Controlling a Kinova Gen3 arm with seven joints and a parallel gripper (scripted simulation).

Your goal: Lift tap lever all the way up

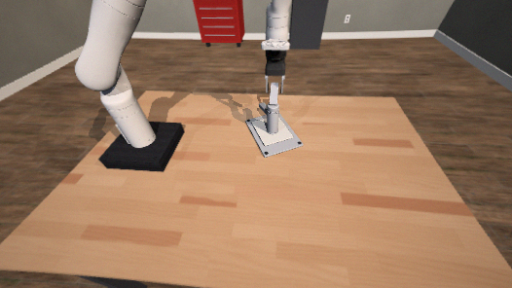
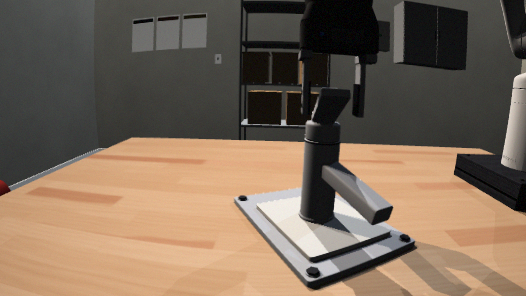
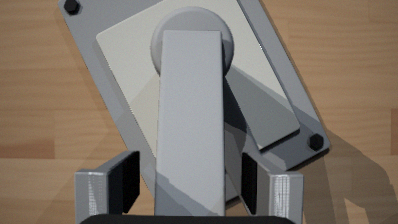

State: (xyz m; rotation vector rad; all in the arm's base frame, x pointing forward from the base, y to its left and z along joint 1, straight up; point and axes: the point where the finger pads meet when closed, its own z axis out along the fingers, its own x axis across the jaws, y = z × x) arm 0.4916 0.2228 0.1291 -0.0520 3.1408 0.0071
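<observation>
The lever is 30 mm to the right of my hand and 10 mm below it. From my hand the other things lie so: grey tap: 60 mm below, 40 mm to the right, 10 mm behind.
</observation>
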